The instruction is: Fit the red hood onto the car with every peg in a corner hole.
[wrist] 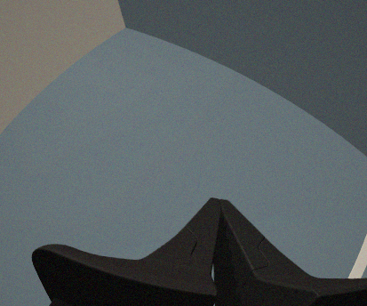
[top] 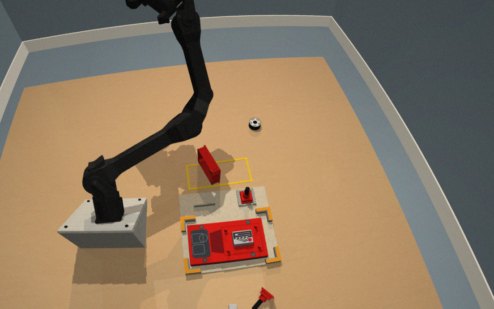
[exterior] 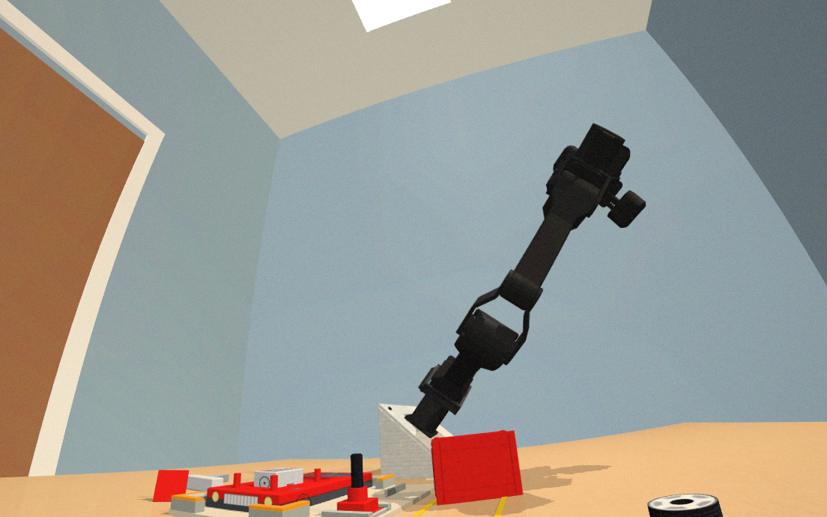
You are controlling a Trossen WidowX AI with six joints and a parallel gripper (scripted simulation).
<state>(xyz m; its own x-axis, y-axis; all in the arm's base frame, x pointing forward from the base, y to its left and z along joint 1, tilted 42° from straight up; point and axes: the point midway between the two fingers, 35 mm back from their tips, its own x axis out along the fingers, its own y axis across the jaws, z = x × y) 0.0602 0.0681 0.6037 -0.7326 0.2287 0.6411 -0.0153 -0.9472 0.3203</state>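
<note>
Right now the red hood is 200 mm ahead of my gripper tip, 330 mm to the right of it and 460 mm below it. Also, from my gripper tip: grey holder 280 mm ahead, 440 mm to the right, 460 mm below; black wheel 380 mm ahead, 180 mm to the right, 490 mm below; grey engine block 250 mm ahead, 560 mm to the right, 480 mm below.
</note>
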